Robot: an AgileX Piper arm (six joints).
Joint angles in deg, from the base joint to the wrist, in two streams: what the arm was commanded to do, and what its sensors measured. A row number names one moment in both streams.
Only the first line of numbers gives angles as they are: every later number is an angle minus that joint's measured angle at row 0.
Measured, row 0:
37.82 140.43 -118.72 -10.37 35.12 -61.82
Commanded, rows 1 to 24:
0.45 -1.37 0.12 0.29 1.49 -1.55
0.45 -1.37 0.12 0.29 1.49 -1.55
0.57 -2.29 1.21 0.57 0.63 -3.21
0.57 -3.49 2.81 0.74 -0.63 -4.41
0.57 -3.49 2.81 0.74 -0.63 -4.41
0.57 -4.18 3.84 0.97 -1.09 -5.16
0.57 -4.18 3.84 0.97 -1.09 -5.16
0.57 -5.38 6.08 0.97 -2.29 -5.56
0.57 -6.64 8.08 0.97 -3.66 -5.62
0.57 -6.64 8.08 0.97 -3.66 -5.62
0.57 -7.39 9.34 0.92 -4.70 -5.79
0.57 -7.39 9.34 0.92 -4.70 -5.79
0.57 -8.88 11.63 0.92 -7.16 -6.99
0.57 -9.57 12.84 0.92 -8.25 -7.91
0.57 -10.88 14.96 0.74 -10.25 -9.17
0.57 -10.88 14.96 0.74 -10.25 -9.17
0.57 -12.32 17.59 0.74 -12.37 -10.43
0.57 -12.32 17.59 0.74 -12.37 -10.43
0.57 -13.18 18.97 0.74 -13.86 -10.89
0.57 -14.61 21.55 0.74 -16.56 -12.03
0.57 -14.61 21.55 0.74 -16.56 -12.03
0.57 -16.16 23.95 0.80 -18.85 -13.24
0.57 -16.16 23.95 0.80 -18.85 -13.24
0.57 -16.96 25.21 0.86 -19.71 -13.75
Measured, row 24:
0.17 -13.35 23.15 1.37 -12.66 -11.58
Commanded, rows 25 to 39:
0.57 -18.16 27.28 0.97 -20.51 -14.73
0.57 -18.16 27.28 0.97 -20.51 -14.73
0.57 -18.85 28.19 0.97 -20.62 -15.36
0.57 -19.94 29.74 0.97 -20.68 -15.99
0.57 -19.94 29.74 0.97 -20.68 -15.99
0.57 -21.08 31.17 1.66 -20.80 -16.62
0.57 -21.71 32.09 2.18 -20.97 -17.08
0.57 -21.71 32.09 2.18 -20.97 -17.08
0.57 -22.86 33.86 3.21 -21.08 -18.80
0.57 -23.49 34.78 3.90 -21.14 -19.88
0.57 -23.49 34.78 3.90 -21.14 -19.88
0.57 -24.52 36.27 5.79 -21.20 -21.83
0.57 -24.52 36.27 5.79 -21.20 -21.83
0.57 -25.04 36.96 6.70 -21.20 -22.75
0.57 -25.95 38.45 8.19 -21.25 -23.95
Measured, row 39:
0.22 -23.15 37.42 6.07 -16.96 -21.32
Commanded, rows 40 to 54:
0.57 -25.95 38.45 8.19 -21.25 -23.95
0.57 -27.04 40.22 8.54 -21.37 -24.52
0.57 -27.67 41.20 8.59 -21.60 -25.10
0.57 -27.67 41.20 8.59 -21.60 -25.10
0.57 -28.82 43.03 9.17 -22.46 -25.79
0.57 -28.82 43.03 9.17 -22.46 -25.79
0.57 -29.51 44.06 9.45 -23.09 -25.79
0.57 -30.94 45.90 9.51 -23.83 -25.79
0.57 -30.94 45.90 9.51 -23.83 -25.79
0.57 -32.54 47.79 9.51 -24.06 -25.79
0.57 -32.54 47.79 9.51 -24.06 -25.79
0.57 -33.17 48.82 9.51 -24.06 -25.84
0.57 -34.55 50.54 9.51 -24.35 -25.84
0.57 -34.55 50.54 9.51 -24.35 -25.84
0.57 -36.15 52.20 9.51 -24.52 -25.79
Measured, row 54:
0.63 -32.89 50.77 9.11 -20.34 -25.61
